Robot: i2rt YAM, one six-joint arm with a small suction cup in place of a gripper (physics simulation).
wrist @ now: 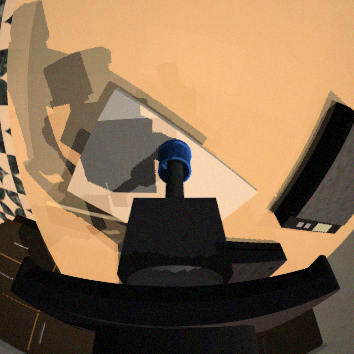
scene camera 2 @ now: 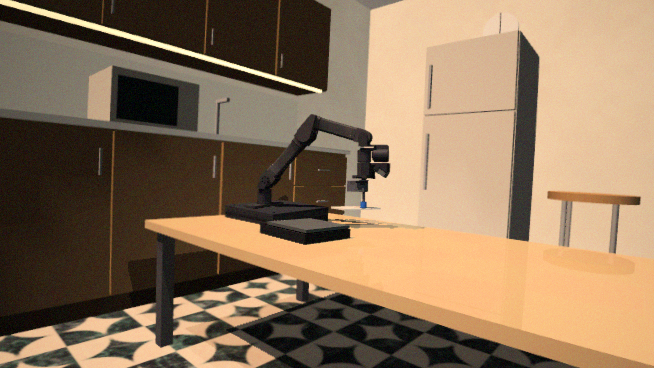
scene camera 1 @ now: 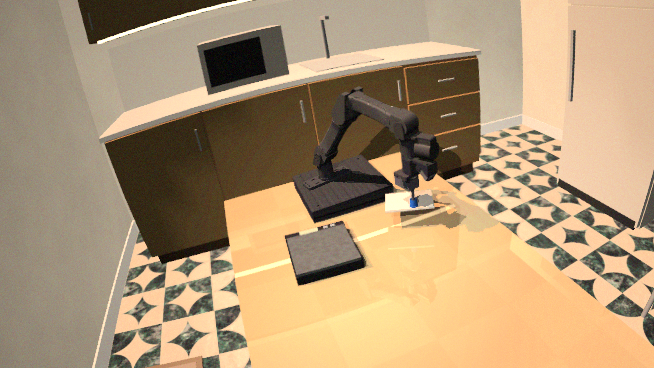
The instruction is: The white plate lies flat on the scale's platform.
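Where they show: hand, its tool point: [wrist: 174,148] [scene camera 2: 363,210] [scene camera 1: 413,208]; arm's base, origin of its link: [scene camera 2: 264,205] [scene camera 1: 327,178].
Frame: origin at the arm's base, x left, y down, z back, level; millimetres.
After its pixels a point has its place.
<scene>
The white plate [scene camera 1: 396,202] @(y -20, x 77, z -379 mm) [scene camera 2: 374,208] @(y -23, x 128, z -481 mm) [wrist: 215,187] @(y -22, x 61, z -406 mm) is a thin, flat, square sheet. It hangs roughly level above the table, with its shadow apart from it below. My gripper, a blue suction cup [scene camera 1: 413,202] [scene camera 2: 363,205] [wrist: 175,159] @(y -13, x 103, z -442 mm), touches the plate's top near its middle and holds it. The scale [scene camera 1: 325,252] @(y 14, x -231, z -422 mm) [scene camera 2: 306,231] @(y 19, x -348, z -464 mm) [wrist: 332,182] @(y 14, x -158, z -391 mm) is a low black box with a grey platform on top. It stands on the table to the left of the plate in the first scene view and at the right edge of the wrist view. Its platform is bare.
The arm's black base slab [scene camera 1: 345,192] @(y 1, x -3, z -155 mm) [scene camera 2: 275,210] @(y 5, x -81, z -130 mm) stands on the table [scene camera 1: 425,310] @(y 59, x -121, z -778 mm) [scene camera 2: 450,270] @(y 59, x -365, z -896 mm) behind the scale, close to the plate. A counter with a microwave [scene camera 1: 245,59] [scene camera 2: 145,99] stands behind the table. A stool [scene camera 2: 593,198] stands at the right in the second scene view.
</scene>
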